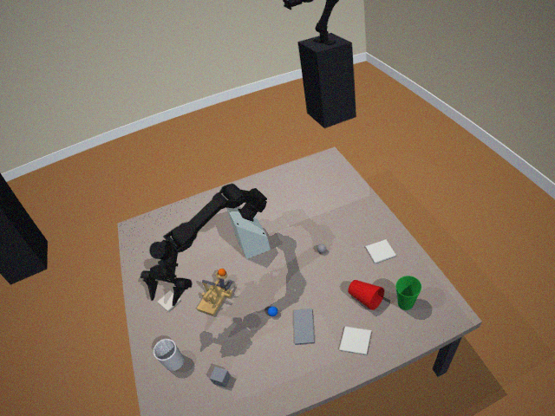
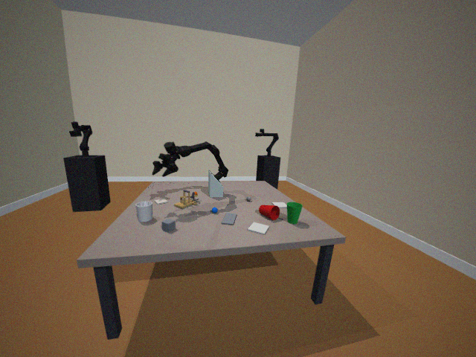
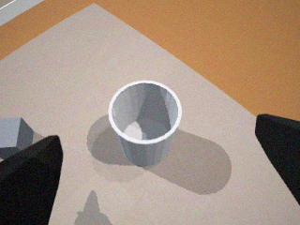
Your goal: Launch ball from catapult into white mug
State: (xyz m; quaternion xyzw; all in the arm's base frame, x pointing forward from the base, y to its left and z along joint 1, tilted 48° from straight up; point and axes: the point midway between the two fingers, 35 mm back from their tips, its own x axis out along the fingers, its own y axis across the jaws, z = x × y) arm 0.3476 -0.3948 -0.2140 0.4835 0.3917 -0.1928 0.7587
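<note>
Right now the orange ball is 20 cm behind my gripper tip, 24 cm to the left of it and 20 cm below it. From my gripper tip the other things lie so: grey cube (23 cm ahead, 8 cm to the left, 23 cm below); white mug (8 cm ahead, 7 cm to the right, 23 cm below); wooden catapult (14 cm behind, 21 cm to the left, 20 cm below).
</note>
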